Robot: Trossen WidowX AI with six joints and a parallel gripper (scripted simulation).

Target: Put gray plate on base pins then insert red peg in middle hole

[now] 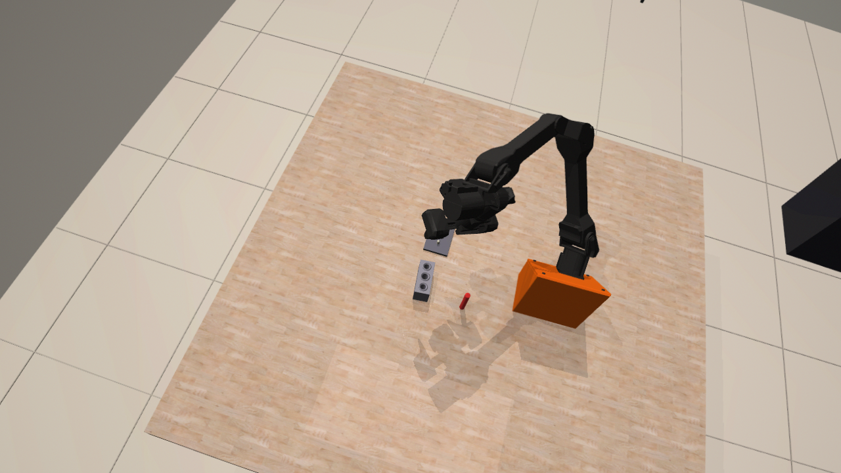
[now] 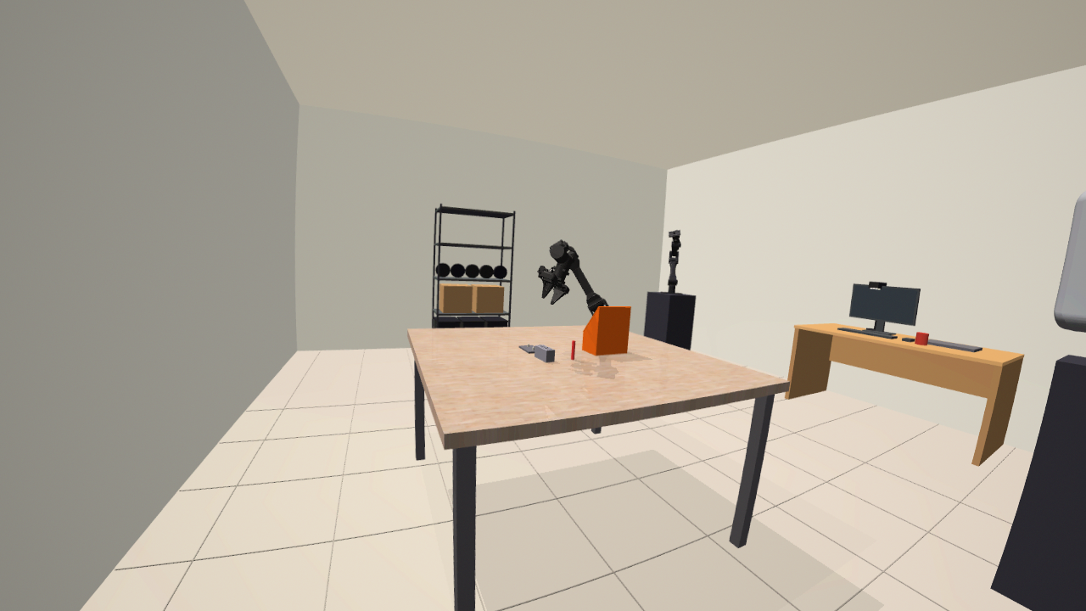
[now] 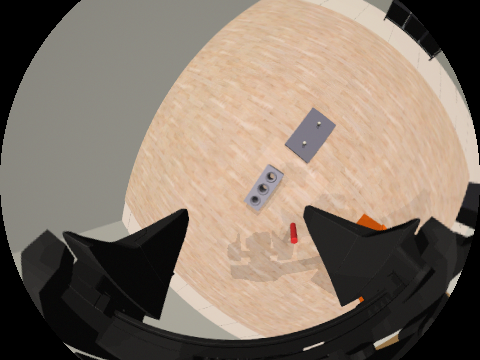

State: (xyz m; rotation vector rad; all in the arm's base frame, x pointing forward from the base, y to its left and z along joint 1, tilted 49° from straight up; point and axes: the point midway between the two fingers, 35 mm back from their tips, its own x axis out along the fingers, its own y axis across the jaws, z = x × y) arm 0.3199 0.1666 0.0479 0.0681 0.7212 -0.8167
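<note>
Now: the gray plate 20 cm below my gripper tip, 2 cm to the left of it and 1 cm ahead of it. From my gripper tip the other things lie so: red peg (20 cm below, 11 cm behind, 5 cm to the left).
</note>
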